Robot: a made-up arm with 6 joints.
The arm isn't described. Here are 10 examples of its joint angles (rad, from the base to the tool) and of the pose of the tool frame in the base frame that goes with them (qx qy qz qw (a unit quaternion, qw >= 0); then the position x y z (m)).
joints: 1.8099 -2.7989 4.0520 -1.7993 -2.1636 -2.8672
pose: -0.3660 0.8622 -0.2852 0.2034 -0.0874 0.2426 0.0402
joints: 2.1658 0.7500 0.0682 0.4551 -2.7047 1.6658
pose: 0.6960 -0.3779 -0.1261 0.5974 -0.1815 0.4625 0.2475
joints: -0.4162 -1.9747 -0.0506 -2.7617 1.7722 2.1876
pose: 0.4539 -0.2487 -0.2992 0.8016 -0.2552 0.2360 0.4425
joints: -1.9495 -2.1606 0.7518 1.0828 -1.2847 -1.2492
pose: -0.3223 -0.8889 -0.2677 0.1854 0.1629 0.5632 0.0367
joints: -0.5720 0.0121 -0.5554 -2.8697 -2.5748 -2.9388
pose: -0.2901 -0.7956 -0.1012 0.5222 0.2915 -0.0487 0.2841
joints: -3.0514 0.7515 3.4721 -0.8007 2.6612 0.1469
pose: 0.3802 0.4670 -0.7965 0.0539 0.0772 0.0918 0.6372
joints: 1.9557 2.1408 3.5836 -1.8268 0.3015 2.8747
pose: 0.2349 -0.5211 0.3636 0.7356 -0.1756 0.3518 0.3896
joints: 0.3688 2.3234 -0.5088 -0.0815 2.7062 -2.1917
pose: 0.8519 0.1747 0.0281 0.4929 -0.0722 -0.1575 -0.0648
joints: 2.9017 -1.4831 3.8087 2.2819 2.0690 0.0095
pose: -0.2120 0.0644 -0.4635 0.8580 -0.0066 -0.0799 0.0087
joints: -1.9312 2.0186 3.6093 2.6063 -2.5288 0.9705
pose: -0.5789 -0.0471 0.7421 0.3346 0.0341 -0.2054 0.4355
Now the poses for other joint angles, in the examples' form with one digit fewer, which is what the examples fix.
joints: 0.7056 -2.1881 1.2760 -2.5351 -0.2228 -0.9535
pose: 0.275 -0.066 -0.931 0.231 -0.497 -0.293 0.016
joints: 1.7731 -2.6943 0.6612 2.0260 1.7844 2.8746
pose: 0.203 -0.632 0.736 0.131 0.034 -0.429 -0.210
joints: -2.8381 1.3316 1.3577 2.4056 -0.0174 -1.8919
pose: -0.056 0.248 -0.958 0.136 -0.550 -0.266 0.373
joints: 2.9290 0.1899 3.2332 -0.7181 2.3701 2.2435
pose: 0.371 0.874 -0.102 0.296 0.290 0.031 0.601
